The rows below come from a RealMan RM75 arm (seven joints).
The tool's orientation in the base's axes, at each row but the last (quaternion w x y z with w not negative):
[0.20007, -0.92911, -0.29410, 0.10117]
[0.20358, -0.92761, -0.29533, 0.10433]
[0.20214, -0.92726, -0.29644, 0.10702]
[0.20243, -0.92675, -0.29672, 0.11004]
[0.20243, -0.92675, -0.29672, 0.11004]
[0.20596, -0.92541, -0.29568, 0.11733]
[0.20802, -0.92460, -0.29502, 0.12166]
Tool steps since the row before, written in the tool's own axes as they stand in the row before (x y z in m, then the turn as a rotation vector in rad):
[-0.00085, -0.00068, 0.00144, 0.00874, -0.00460, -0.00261]
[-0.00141, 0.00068, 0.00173, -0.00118, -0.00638, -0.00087]
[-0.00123, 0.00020, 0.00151, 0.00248, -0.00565, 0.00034]
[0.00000, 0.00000, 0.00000, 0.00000, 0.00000, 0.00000]
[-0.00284, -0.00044, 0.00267, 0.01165, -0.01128, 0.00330]
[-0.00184, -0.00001, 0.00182, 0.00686, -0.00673, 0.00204]
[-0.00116, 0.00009, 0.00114, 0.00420, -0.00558, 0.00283]
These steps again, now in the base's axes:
[-0.00147, 0.00046, -0.00094, 0.00552, 0.00775, 0.00372]
[-0.00133, -0.00079, -0.00174, -0.00390, 0.00377, 0.00367]
[-0.00137, -0.00041, -0.00134, -0.00098, 0.00577, 0.00198]
[0.00000, 0.00000, 0.00000, 0.00000, 0.00000, 0.00000]
[-0.00336, -0.00053, -0.00195, 0.00255, 0.01632, 0.00104]
[-0.00209, -0.00052, -0.00144, 0.00142, 0.00970, 0.00057]
[-0.00128, -0.00040, -0.00093, -0.00040, 0.00752, -0.00038]

